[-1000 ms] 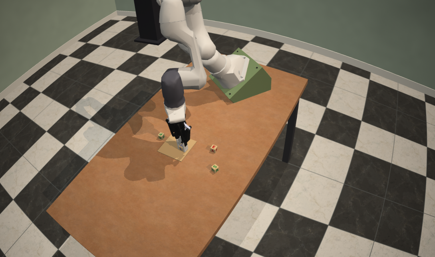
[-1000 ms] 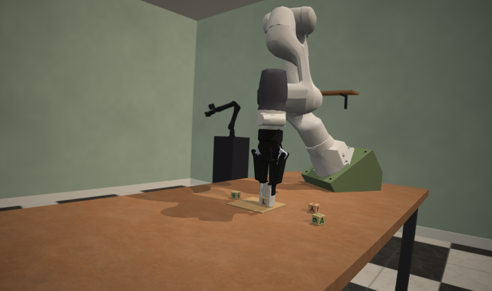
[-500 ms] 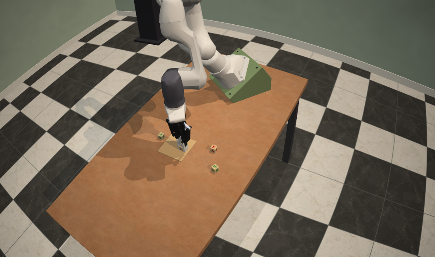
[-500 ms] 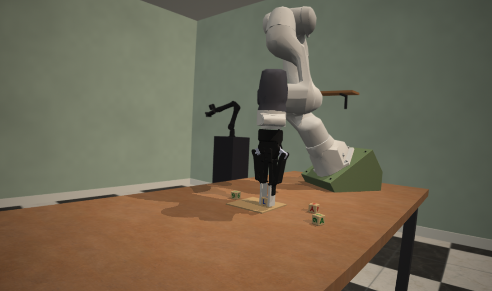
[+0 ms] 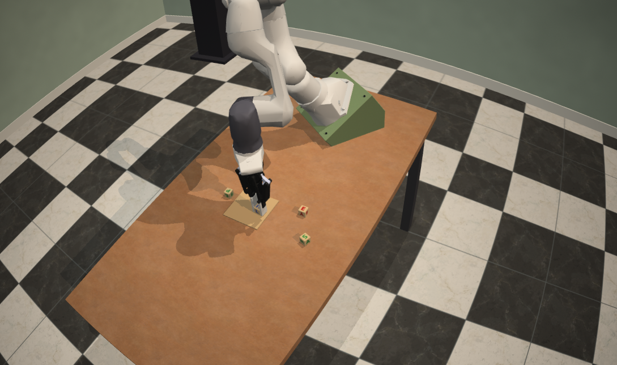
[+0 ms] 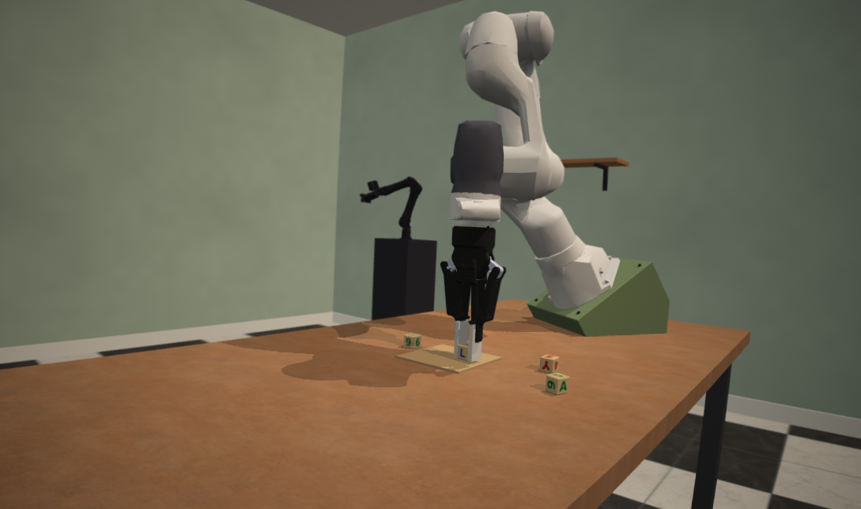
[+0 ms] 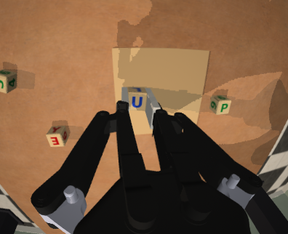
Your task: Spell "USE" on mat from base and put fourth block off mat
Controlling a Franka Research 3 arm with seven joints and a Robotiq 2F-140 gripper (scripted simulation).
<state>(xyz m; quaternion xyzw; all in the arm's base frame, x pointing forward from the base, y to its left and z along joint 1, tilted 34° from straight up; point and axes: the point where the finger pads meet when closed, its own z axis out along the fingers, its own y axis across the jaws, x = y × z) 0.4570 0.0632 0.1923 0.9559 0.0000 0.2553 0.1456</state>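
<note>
The U block lies 20 mm below my hand. Also, from my hand: E block (60 mm behind, 130 mm to the left, 30 mm below); mat (40 mm to the right, 40 mm below); green P block (20 mm behind, 140 mm to the right, 30 mm below).
</note>
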